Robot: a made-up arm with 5 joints. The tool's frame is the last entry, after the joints.
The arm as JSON. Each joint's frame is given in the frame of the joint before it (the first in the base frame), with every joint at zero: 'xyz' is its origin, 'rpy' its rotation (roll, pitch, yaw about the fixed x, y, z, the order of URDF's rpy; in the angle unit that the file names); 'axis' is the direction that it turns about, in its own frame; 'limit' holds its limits. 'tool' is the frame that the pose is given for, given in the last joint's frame.
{
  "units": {
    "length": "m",
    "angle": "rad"
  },
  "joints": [
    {
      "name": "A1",
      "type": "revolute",
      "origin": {
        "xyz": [
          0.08,
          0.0,
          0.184
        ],
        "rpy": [
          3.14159,
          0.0,
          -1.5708
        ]
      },
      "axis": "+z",
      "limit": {
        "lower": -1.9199,
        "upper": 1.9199
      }
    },
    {
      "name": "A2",
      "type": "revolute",
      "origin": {
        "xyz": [
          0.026,
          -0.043,
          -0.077
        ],
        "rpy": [
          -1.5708,
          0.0,
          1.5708
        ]
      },
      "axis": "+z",
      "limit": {
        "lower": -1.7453,
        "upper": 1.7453
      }
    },
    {
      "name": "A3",
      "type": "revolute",
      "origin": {
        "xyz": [
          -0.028,
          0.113,
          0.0
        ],
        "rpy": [
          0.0,
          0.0,
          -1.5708
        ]
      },
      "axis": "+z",
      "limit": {
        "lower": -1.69,
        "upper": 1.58
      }
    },
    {
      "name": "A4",
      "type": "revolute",
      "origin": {
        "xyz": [
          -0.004,
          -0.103,
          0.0
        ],
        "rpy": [
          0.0,
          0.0,
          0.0
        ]
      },
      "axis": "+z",
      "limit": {
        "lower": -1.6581,
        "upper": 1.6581
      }
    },
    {
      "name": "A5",
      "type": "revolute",
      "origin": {
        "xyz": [
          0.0,
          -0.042,
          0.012
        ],
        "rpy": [
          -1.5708,
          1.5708,
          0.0
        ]
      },
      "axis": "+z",
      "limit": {
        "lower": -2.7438,
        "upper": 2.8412
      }
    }
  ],
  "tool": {
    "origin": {
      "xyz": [
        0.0,
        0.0,
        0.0
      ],
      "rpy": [
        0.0,
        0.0,
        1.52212
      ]
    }
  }
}
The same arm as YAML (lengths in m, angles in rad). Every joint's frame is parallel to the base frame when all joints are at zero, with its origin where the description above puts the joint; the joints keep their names.
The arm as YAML. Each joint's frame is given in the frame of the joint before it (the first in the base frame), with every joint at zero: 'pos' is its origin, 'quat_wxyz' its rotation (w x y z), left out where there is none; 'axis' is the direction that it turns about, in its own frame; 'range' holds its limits. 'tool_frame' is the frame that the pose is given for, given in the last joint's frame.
length_unit: m
angle_unit: rad
joints:
  - joint: A1
    pos: [0.08, 0.0, 0.184]
    axis: [0.0, 0.0, -1.0]
    range: [-1.9199, 1.9199]
  - joint: A2
    pos: [0.043, -0.026, 0.077]
    axis: [0.0, 1.0, 0.0]
    range: [-1.7453, 1.7453]
  - joint: A3
    pos: [0.028, 0.0, 0.113]
    axis: [0.0, 1.0, 0.0]
    range: [-1.69, 1.58]
  - joint: A4
    pos: [0.103, 0.0, 0.004]
    axis: [0.0, 1.0, 0.0]
    range: [-1.6581, 1.6581]
  - joint: A5
    pos: [0.042, 0.012, 0.0]
    axis: [-1.0, 0.0, 0.0]
    range: [-2.7438, 2.8412]
tool_frame:
  pos: [0.0, 0.0, 0.0]
  quat_wxyz: [0.706898, 0.017205, -0.706896, -0.017211]

